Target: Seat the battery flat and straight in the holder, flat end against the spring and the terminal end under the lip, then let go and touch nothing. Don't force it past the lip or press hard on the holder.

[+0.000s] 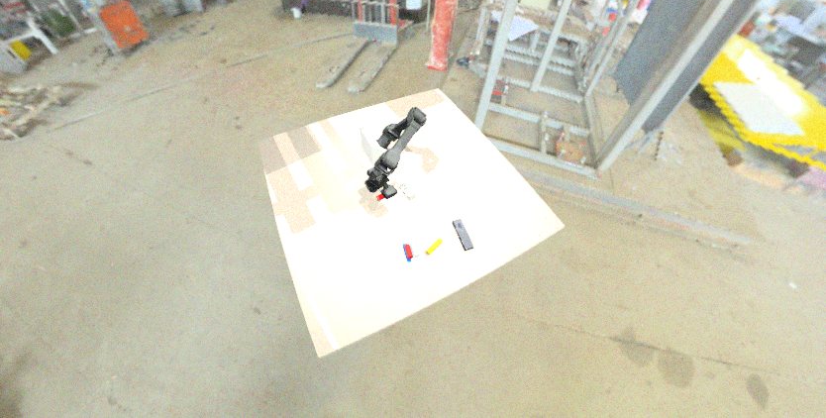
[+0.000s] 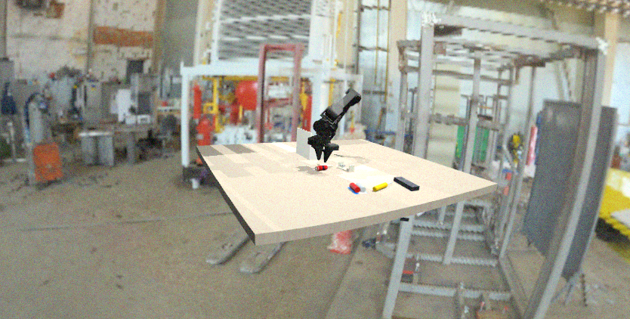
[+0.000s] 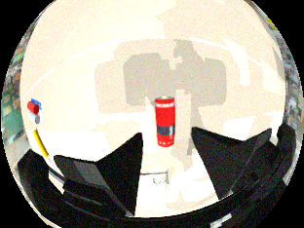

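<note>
The battery is 3 cm below my gripper tip. From my gripper tip the other things lie so: yellow screwdriver: 35 cm ahead, 12 cm to the left, 4 cm below; black bar: 37 cm ahead, 24 cm to the left, 3 cm below.
</note>
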